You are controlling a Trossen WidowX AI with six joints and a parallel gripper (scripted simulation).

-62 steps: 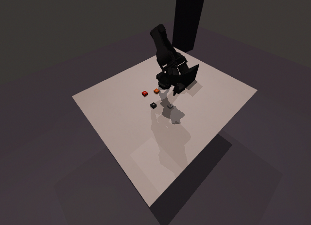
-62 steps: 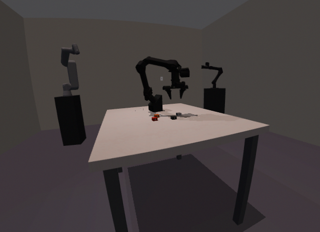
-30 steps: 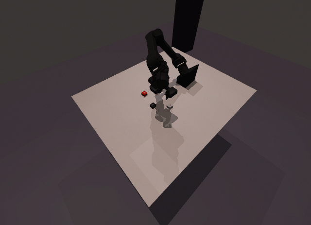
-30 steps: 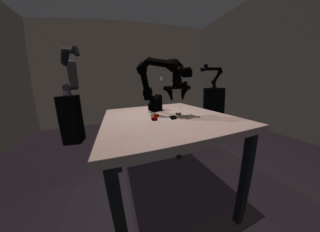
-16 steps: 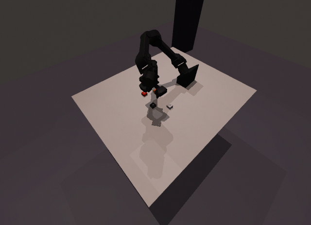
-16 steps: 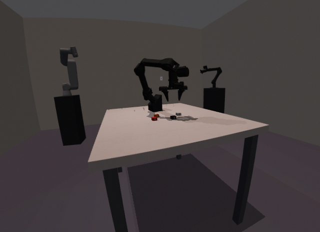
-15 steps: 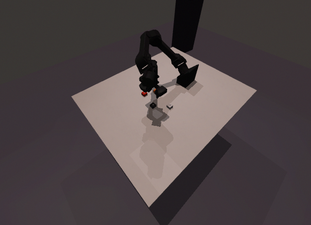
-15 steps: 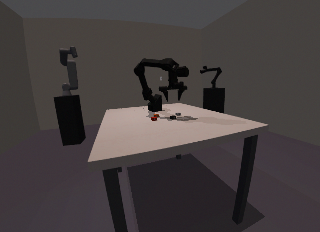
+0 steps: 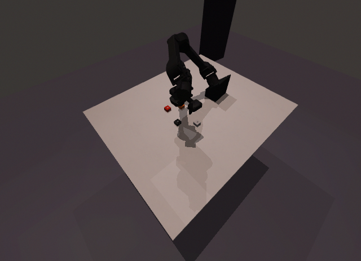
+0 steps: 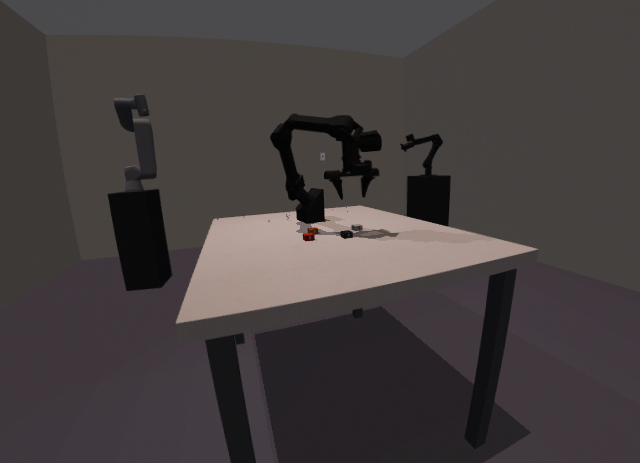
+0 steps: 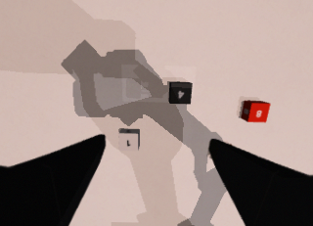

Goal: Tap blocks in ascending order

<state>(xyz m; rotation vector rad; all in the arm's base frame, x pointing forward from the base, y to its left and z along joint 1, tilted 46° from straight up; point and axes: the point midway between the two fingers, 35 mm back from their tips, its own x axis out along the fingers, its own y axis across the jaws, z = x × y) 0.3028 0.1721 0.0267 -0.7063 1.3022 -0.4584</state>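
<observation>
Now: gripper tip 7 cm past the grey block, 4 cm to the right of it and 12 cm above it. Also, from my gripper tip: black block: 3 cm ahead, 3 cm to the right, 12 cm below; red block: 1 cm ahead, 17 cm to the right, 12 cm below; orange block: 7 cm behind, 13 cm to the right, 12 cm below.
</observation>
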